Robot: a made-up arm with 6 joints. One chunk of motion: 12 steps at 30 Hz.
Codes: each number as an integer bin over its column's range. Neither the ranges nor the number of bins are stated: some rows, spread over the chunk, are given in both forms.
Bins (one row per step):
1: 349 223 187 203 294 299
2: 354 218 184 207 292 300
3: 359 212 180 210 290 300
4: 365 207 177 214 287 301
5: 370 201 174 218 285 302
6: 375 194 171 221 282 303
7: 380 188 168 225 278 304
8: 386 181 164 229 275 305
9: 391 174 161 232 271 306
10: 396 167 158 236 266 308
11: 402 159 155 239 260 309
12: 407 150 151 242 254 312
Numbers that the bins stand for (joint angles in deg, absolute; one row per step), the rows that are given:
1: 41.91 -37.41 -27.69 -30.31 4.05 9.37
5: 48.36 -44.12 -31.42 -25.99 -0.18 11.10
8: 53.27 -50.22 -34.29 -22.82 -4.88 12.83
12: 59.73 -59.68 -38.02 -19.07 -14.74 16.87
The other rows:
2: 43.44 -38.94 -28.55 -29.16 3.11 9.94
3: 44.98 -40.77 -29.70 -28.29 2.17 9.94
4: 46.82 -42.29 -30.56 -27.14 0.76 10.52
6: 49.90 -46.26 -32.28 -25.12 -1.59 11.68
7: 51.43 -48.09 -33.14 -23.97 -3.47 12.25
9: 54.81 -52.36 -35.15 -21.95 -6.76 13.41
10: 56.35 -54.49 -36.01 -20.80 -9.11 14.56
11: 58.19 -56.93 -36.87 -19.93 -11.93 15.14

